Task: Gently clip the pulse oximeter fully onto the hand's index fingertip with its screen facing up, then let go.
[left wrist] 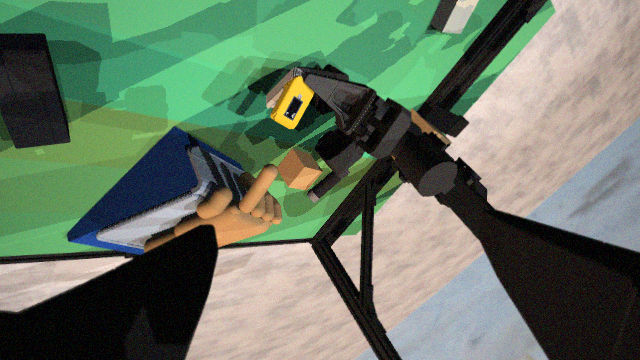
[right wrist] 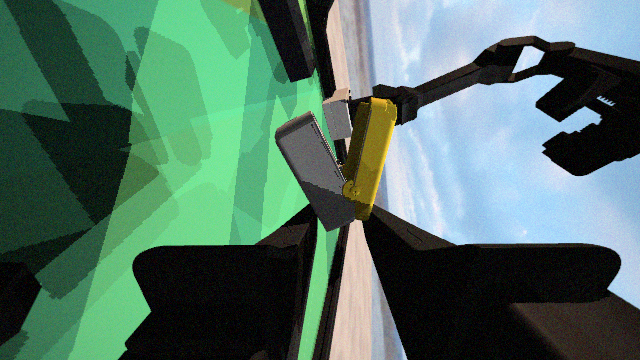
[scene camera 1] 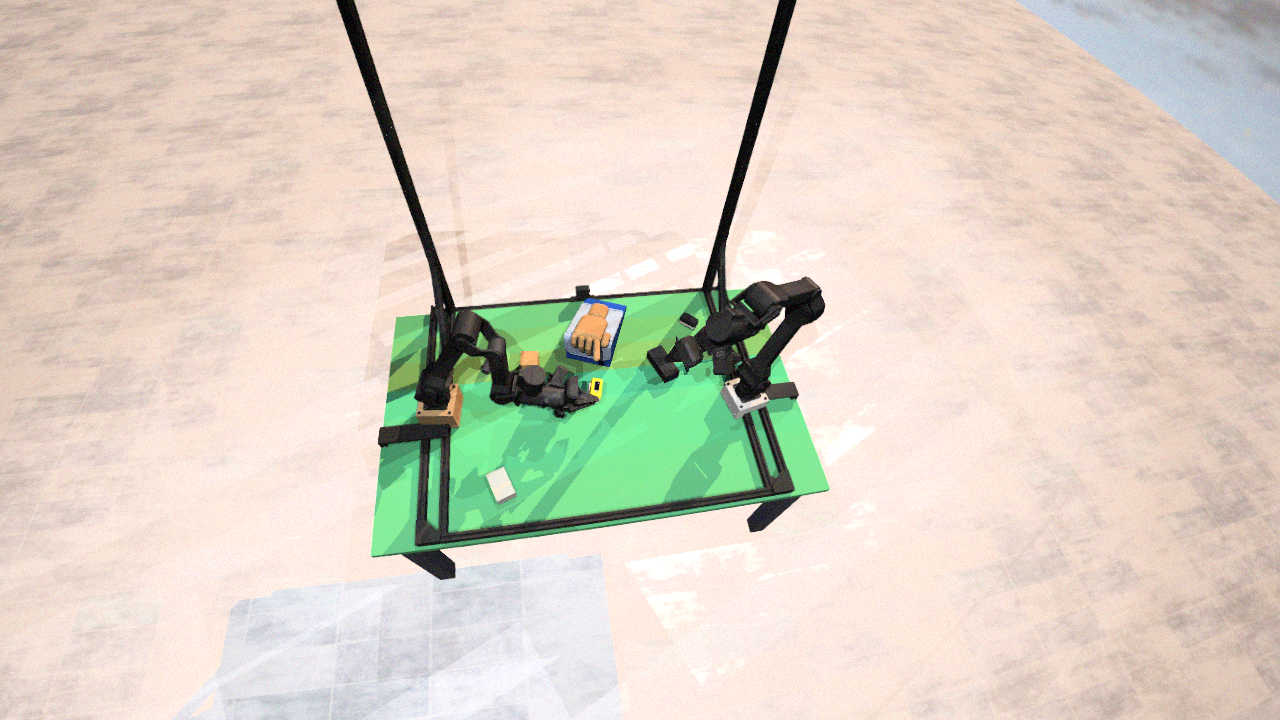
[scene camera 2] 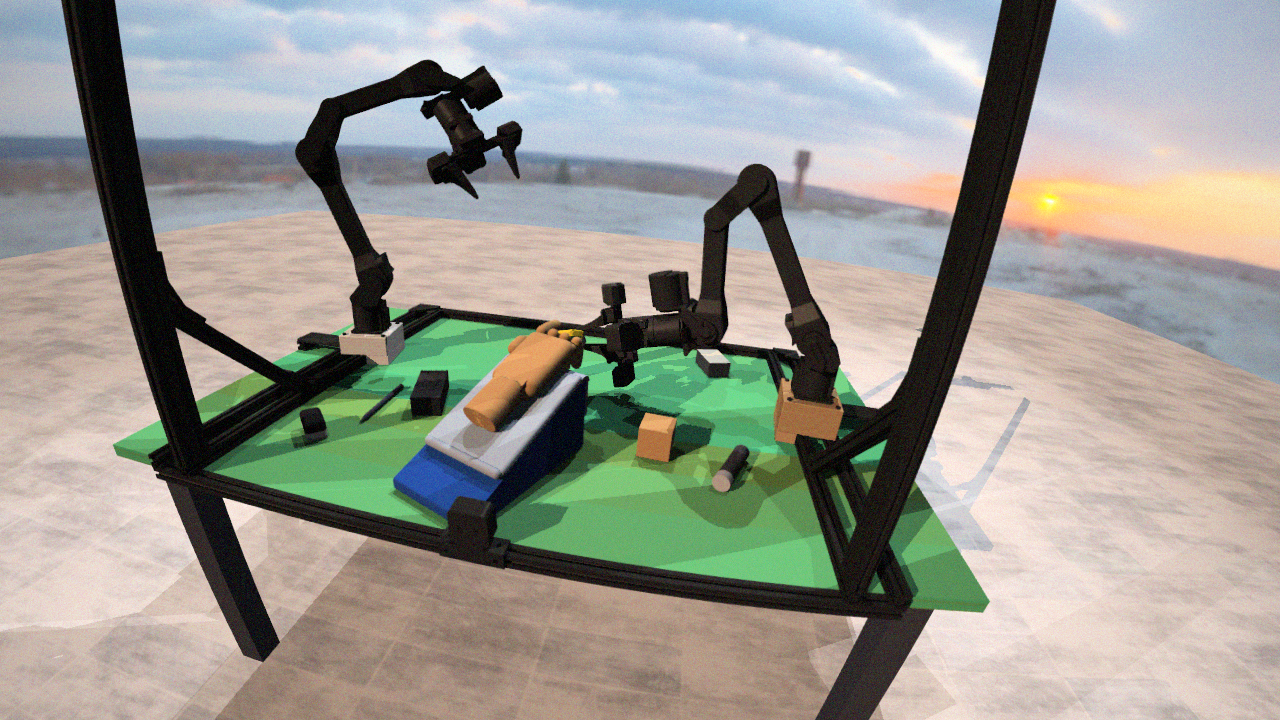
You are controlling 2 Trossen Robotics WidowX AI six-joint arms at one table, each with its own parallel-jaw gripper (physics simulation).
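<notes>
The yellow and grey pulse oximeter is held above the table, its jaws spread and its dark screen facing up. My right gripper is shut on its hinge end. The tan hand rests palm down on a sloped support. Its extended index finger points toward the oximeter, with a gap between them in scene camera 1. My left gripper is open and empty, high above the table.
The blue wedge support carries the hand. An orange block and a dark cylinder lie beside it. A black box and a pen lie across from them. A white block lies farther off.
</notes>
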